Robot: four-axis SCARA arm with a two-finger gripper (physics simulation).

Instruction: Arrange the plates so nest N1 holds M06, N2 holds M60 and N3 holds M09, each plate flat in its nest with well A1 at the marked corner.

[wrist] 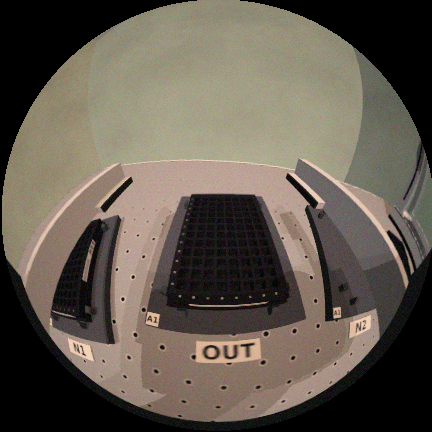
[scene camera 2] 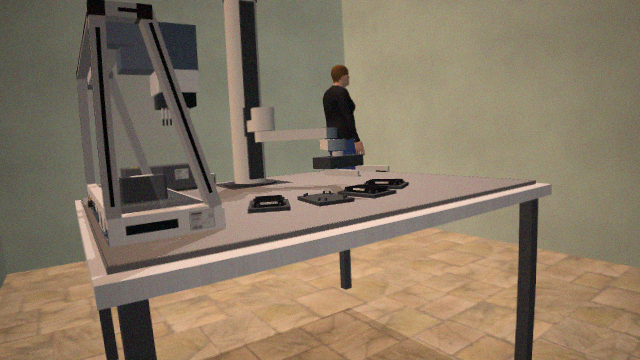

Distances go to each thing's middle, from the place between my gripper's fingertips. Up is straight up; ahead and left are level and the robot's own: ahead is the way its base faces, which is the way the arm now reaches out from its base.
Labels:
The black plate M60 (wrist: 225,259) is 60 mm below my hand, 20 mm to the right of it and 20 mm behind it. The rest, counted from my hand: out label (wrist: 247,349): 120 mm behind, 80 mm below, 30 mm to the right; then nest N1 (wrist: 99,329): 150 mm to the left, 110 mm behind, 70 mm below; then out nest (wrist: 198,321): 70 mm below, 20 mm to the right, 20 mm behind.

